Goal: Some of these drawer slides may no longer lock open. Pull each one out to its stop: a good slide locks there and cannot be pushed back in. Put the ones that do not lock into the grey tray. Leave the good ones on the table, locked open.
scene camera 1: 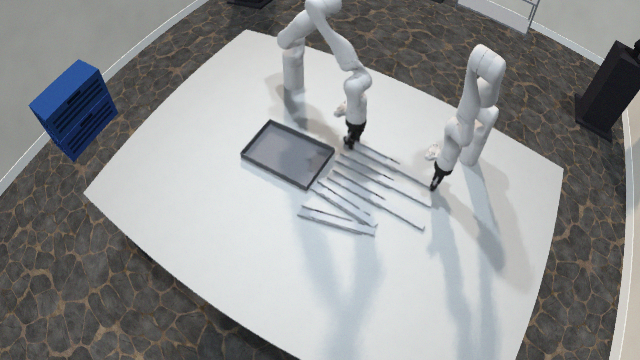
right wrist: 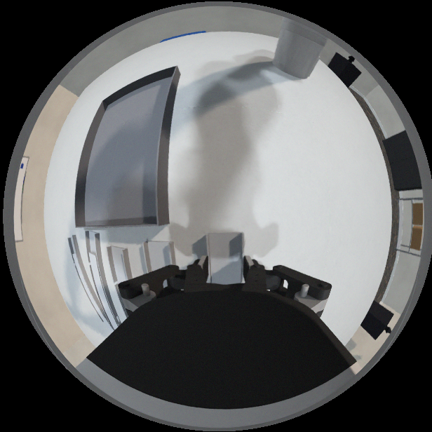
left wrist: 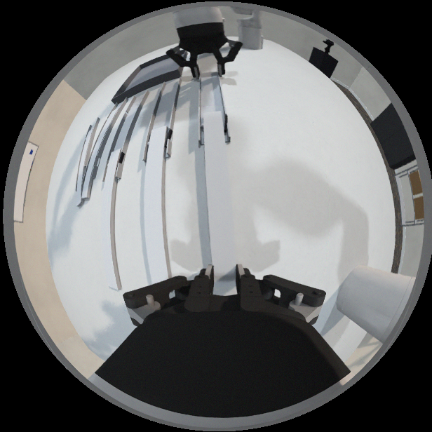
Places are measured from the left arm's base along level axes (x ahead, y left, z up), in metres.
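Pixels of known places: left gripper, fingertip midpoint: (scene camera 1: 433, 187); right gripper, fingertip midpoint: (scene camera 1: 354, 145); left arm's base, origin of the base link: (scene camera 1: 467, 157); right arm's base, origin of the base link: (scene camera 1: 294, 84).
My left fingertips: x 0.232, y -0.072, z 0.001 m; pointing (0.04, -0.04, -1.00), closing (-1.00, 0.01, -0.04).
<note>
Ahead of a thing's pixels: the offset from my left fingertips to its top centre. "spot": to the spot under its first point. Level surfaces: height alone.
The rearmost slide (scene camera 1: 416, 177) (left wrist: 217, 190) (right wrist: 225, 250) is pulled out long. My right gripper (scene camera 1: 350, 145) (left wrist: 209, 76) (right wrist: 225, 263) is shut on its outer rail at the tray end. My left gripper (scene camera 1: 434, 186) (left wrist: 224, 272) is shut on the far end of its inner rail. A second slide (scene camera 1: 410, 195) (left wrist: 156, 200) and a third slide {0.068 m right, 0.177 m ahead, 0.011 m up} (scene camera 1: 400, 215) (left wrist: 111, 225) lie extended beside it. A fourth slide {0.222 m right, 0.263 m ahead, 0.011 m up} (scene camera 1: 349, 204) and a fifth slide {0.207 m right, 0.326 m ahead, 0.011 m up} (scene camera 1: 335, 221) lie short, at an angle, in front. The grey tray {spot: 0.390 m right, 0.190 m ahead, 0.013 m up} (scene camera 1: 321, 169) (left wrist: 150, 87) (right wrist: 163, 175) holds no slide. The fingertip contacts are partly hidden.
The white table {0.001 m down} (scene camera 1: 200, 200) carries both arms and the tray. The slides lie close together to the right of the tray in the scene view. A blue cabinet (scene camera 1: 75, 107) stands beyond the table's left edge, and a black stand (scene camera 1: 607, 90) beyond its right.
</note>
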